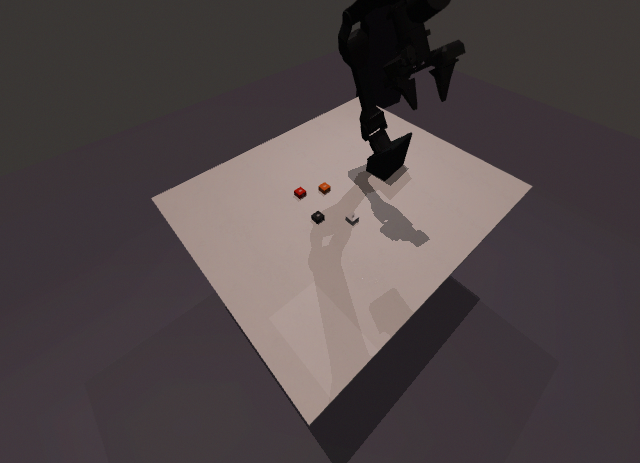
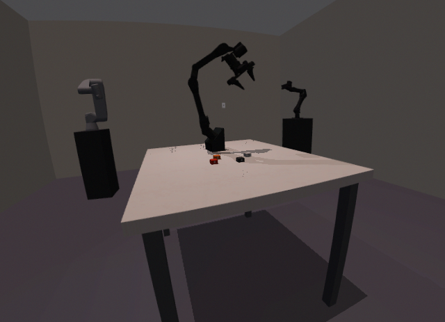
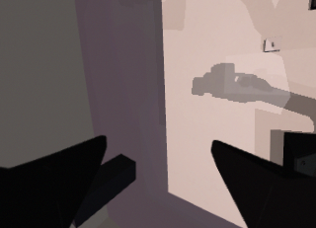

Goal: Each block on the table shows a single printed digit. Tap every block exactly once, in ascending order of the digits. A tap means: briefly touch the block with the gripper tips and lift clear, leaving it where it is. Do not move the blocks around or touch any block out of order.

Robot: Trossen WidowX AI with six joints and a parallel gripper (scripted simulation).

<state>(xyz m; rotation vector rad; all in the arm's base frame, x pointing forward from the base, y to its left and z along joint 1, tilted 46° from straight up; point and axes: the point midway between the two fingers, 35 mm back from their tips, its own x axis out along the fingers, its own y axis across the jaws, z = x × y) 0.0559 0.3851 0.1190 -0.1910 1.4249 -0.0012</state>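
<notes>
The grey block is 13 cm ahead of my gripper tip, 7 cm to the right of it and 39 cm below it. Also, from my gripper tip: black block 22 cm ahead, 14 cm to the right, 39 cm below; then red block 21 cm ahead, 27 cm to the right, 39 cm below; then orange block 12 cm ahead, 24 cm to the right, 39 cm below.
</notes>
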